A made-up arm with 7 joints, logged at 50 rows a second.
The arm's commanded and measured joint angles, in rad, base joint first. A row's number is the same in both.
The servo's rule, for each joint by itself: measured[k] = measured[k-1] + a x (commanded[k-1-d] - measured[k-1]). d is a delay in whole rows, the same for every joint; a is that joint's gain. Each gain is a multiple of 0.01, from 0.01 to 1. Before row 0 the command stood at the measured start. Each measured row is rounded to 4 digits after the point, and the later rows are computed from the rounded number. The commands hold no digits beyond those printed.
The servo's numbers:
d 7
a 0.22 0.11 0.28 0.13 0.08 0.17 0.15
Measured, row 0:
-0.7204, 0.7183, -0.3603, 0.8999, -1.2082, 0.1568, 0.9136
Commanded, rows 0 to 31:
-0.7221, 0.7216, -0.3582, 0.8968, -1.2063, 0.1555, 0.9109
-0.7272, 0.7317, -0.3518, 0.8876, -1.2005, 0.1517, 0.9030
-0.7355, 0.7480, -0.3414, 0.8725, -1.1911, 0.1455, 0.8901
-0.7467, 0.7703, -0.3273, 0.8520, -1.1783, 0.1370, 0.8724
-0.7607, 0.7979, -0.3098, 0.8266, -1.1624, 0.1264, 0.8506
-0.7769, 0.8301, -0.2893, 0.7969, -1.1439, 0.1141, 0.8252
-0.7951, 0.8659, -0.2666, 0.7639, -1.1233, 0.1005, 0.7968
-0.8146, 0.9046, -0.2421, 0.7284, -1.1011, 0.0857, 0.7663
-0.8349, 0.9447, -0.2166, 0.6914, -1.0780, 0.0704, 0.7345
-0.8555, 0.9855, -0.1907, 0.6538, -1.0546, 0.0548, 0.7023
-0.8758, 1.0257, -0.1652, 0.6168, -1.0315, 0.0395, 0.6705
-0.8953, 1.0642, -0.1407, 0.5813, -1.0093, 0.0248, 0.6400
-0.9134, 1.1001, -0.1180, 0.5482, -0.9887, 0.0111, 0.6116
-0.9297, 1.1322, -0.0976, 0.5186, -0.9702, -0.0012, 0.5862
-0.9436, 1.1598, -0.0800, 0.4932, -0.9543, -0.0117, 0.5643
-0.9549, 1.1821, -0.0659, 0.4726, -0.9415, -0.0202, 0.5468
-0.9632, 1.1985, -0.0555, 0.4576, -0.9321, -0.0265, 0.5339
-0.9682, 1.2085, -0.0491, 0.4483, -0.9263, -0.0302, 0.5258
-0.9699, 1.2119, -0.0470, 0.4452, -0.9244, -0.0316, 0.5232
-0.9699, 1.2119, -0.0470, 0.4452, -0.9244, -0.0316, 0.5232
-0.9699, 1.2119, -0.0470, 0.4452, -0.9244, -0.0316, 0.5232
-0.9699, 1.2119, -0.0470, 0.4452, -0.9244, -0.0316, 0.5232
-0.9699, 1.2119, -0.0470, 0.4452, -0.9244, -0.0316, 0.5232
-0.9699, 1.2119, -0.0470, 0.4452, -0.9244, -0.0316, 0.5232
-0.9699, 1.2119, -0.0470, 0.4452, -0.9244, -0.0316, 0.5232
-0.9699, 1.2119, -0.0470, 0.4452, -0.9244, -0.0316, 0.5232
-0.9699, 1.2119, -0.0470, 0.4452, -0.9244, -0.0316, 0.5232
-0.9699, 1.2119, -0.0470, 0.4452, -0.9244, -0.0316, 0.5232
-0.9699, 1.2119, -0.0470, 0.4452, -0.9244, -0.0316, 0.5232
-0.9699, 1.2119, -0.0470, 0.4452, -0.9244, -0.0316, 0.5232
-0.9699, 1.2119, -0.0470, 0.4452, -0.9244, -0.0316, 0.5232
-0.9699, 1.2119, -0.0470, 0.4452, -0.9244, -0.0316, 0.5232
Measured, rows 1 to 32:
-0.7204, 0.7183, -0.3603, 0.8999, -1.2082, 0.1568, 0.9136
-0.7204, 0.7183, -0.3603, 0.8999, -1.2082, 0.1568, 0.9136
-0.7204, 0.7183, -0.3603, 0.8999, -1.2082, 0.1568, 0.9136
-0.7204, 0.7183, -0.3603, 0.8999, -1.2082, 0.1568, 0.9136
-0.7204, 0.7183, -0.3603, 0.8999, -1.2082, 0.1568, 0.9136
-0.7204, 0.7183, -0.3603, 0.8999, -1.2082, 0.1568, 0.9136
-0.7204, 0.7183, -0.3603, 0.8999, -1.2082, 0.1568, 0.9136
-0.7208, 0.7187, -0.3597, 0.8995, -1.2080, 0.1566, 0.9132
-0.7222, 0.7201, -0.3575, 0.8980, -1.2074, 0.1558, 0.9117
-0.7251, 0.7232, -0.3530, 0.8947, -1.2061, 0.1540, 0.9085
-0.7299, 0.7284, -0.3458, 0.8891, -1.2039, 0.1511, 0.9031
-0.7367, 0.7360, -0.3357, 0.8810, -1.2006, 0.1469, 0.8952
-0.7455, 0.7464, -0.3227, 0.8701, -1.1961, 0.1413, 0.8847
-0.7564, 0.7595, -0.3070, 0.8563, -1.1903, 0.1344, 0.8715
-0.7692, 0.7755, -0.2888, 0.8397, -1.1832, 0.1261, 0.8557
-0.7837, 0.7941, -0.2686, 0.8204, -1.1748, 0.1166, 0.8375
-0.7995, 0.8152, -0.2468, 0.7987, -1.1652, 0.1061, 0.8172
-0.8163, 0.8384, -0.2240, 0.7751, -1.1545, 0.0948, 0.7952
-0.8337, 0.8632, -0.2007, 0.7499, -1.1429, 0.0829, 0.7719
-0.8512, 0.8893, -0.1775, 0.7237, -1.1306, 0.0707, 0.7479
-0.8685, 0.9160, -0.1551, 0.6970, -1.1178, 0.0585, 0.7236
-0.8850, 0.9428, -0.1341, 0.6705, -1.1047, 0.0466, 0.6997
-0.9004, 0.9691, -0.1150, 0.6448, -1.0916, 0.0352, 0.6768
-0.9142, 0.9943, -0.0983, 0.6205, -1.0788, 0.0247, 0.6554
-0.9261, 1.0179, -0.0845, 0.5981, -1.0666, 0.0154, 0.6360
-0.9357, 1.0392, -0.0740, 0.5782, -1.0552, 0.0074, 0.6191
-0.9432, 1.0582, -0.0664, 0.5609, -1.0447, 0.0008, 0.6047
-0.9491, 1.0751, -0.0610, 0.5459, -1.0351, -0.0047, 0.5925
-0.9537, 1.0901, -0.0571, 0.5328, -1.0262, -0.0093, 0.5821
-0.9573, 1.1035, -0.0543, 0.5214, -1.0181, -0.0131, 0.5733
-0.9601, 1.1154, -0.0523, 0.5115, -1.0106, -0.0162, 0.5658
-0.9623, 1.1260, -0.0508, 0.5029, -1.0037, -0.0188, 0.5594

